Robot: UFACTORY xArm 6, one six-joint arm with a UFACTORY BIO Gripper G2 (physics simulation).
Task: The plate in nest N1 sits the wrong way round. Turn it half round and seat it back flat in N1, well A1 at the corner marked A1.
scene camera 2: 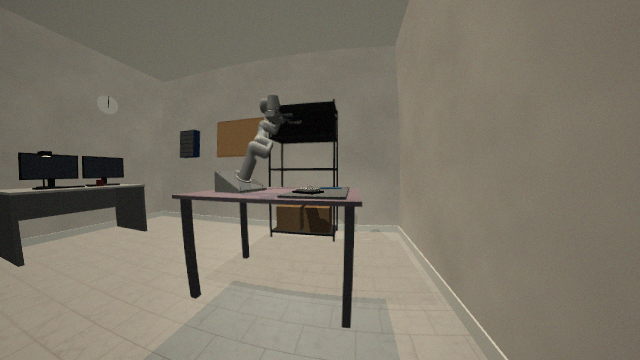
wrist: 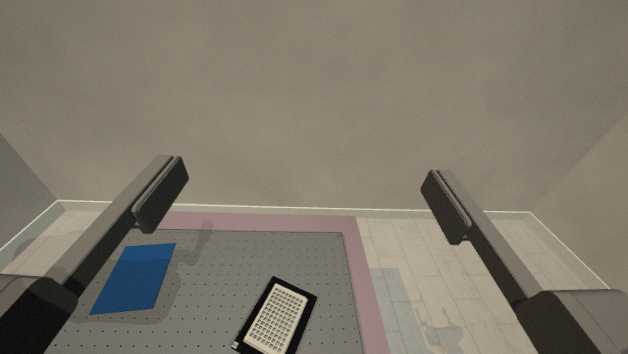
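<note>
The white plate with a grid of wells lies in a black nest on the grey perforated board. In the wrist view the lower end of the nest is cut off by the frame edge, and a small light mark shows at its lower left corner. The well lettering and the A1 mark are too small to read. My gripper is open with nothing between its fingers. It is high above the table, well away from the plate.
A flat blue rectangle lies on the board, left of the nest in the wrist view. The pink table top borders the board. A black shelf rack stands behind the table, and a desk with two monitors stands at the left.
</note>
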